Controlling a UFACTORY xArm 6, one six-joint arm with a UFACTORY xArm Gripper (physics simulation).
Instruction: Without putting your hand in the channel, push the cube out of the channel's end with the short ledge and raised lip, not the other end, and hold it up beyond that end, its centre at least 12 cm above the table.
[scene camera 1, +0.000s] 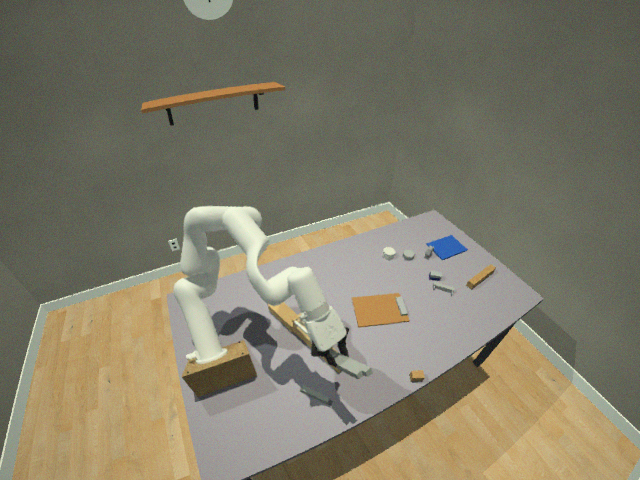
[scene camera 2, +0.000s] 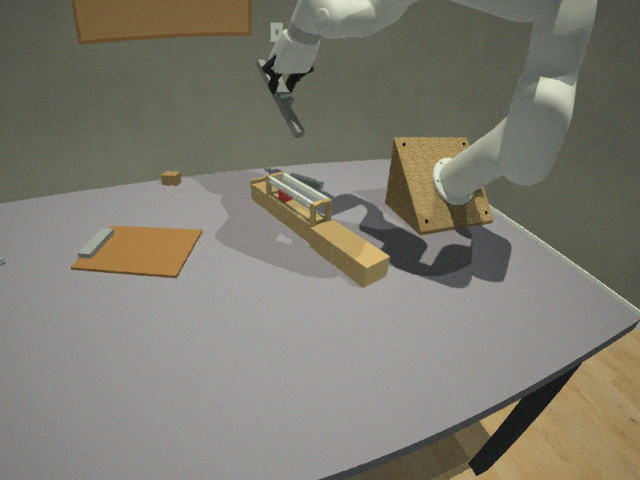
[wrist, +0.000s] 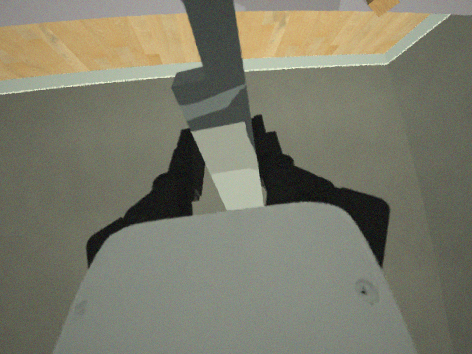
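Note:
The wooden channel (scene camera 1: 282, 313) (scene camera 2: 281, 217) lies on the table, partly hidden behind the arm in scene camera 1. In scene camera 2 the red cube (scene camera 2: 284, 195) sits inside it under clear rails, nearer the far end with the short ledge and raised lip (scene camera 2: 258, 180). The near end has a long raised block (scene camera 2: 351, 246). My gripper (scene camera 1: 338, 354) (scene camera 2: 282, 91) (wrist: 226, 138) is shut on a long grey bar (scene camera 1: 351, 364) (scene camera 2: 289, 114) (wrist: 217, 40) with a crosspiece. It holds the bar tilted, high above the table and the lipped end, clear of the channel.
A second grey bar (scene camera 1: 315, 395) (scene camera 2: 308, 180) lies beside the channel. A small wooden block (scene camera 1: 416, 376) (scene camera 2: 171, 178) (wrist: 383, 5) is near the table edge. A clipboard (scene camera 1: 377, 311) (scene camera 2: 144, 251), a blue pad (scene camera 1: 447, 247) and the wedge-shaped arm base (scene camera 1: 222, 370) (scene camera 2: 410, 180) stand around.

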